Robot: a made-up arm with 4 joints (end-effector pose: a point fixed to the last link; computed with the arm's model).
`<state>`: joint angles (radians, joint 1 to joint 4).
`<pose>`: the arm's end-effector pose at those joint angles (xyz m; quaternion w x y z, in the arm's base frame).
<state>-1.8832 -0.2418 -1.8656 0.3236</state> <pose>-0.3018 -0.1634 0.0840 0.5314 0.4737 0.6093 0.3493</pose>
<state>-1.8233 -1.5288 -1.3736 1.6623</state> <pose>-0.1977 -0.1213 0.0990 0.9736 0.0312 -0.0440 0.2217</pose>
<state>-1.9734 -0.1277 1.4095 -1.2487</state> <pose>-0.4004 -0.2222 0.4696 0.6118 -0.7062 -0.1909 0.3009</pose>
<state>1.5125 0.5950 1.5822 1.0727</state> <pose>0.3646 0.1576 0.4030 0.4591 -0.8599 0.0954 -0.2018</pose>
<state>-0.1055 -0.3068 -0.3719 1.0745</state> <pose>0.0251 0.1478 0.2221 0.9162 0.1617 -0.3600 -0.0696</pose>
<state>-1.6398 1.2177 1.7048 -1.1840</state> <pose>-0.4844 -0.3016 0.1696 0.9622 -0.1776 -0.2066 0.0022</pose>
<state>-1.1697 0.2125 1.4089 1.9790</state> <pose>-0.3584 0.1646 0.4606 0.0143 0.0314 -0.7919 0.6097</pose>
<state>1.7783 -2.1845 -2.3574 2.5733</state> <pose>0.3775 0.0819 0.1813 0.2595 0.4783 -0.4723 0.6934</pose>
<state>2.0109 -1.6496 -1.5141 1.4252</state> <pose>0.2731 -0.0309 0.1227 0.1927 -0.0810 -0.0242 0.9776</pose>
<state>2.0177 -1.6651 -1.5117 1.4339</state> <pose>0.2723 -0.0320 0.1234 0.1951 -0.0788 -0.0324 0.9771</pose>
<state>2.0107 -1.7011 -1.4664 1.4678</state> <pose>0.2629 -0.0275 0.1240 0.1696 -0.0681 -0.0540 0.9817</pose>
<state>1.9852 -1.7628 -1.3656 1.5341</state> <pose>0.2418 -0.0181 0.1235 0.1056 -0.0474 -0.0894 0.9893</pose>
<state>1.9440 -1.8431 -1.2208 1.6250</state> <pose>0.2115 -0.0100 0.1202 0.0081 -0.0212 -0.1272 0.9916</pose>
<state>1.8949 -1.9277 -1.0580 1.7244</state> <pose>0.1792 -0.0089 0.1122 0.1049 -0.0033 0.1546 -0.9824</pose>
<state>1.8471 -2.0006 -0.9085 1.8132</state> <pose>0.1533 -0.0144 0.1004 0.2090 -0.0202 0.1661 -0.9635</pose>
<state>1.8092 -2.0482 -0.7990 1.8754</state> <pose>0.1379 -0.0217 0.0889 0.2845 -0.0291 0.1657 -0.9438</pose>
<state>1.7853 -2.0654 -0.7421 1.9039</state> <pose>0.1314 -0.0263 0.0823 0.3242 -0.0329 0.1607 -0.9316</pose>
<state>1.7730 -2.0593 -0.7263 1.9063</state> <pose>0.1301 -0.0278 0.0807 0.3370 -0.0346 0.1554 -0.9280</pose>
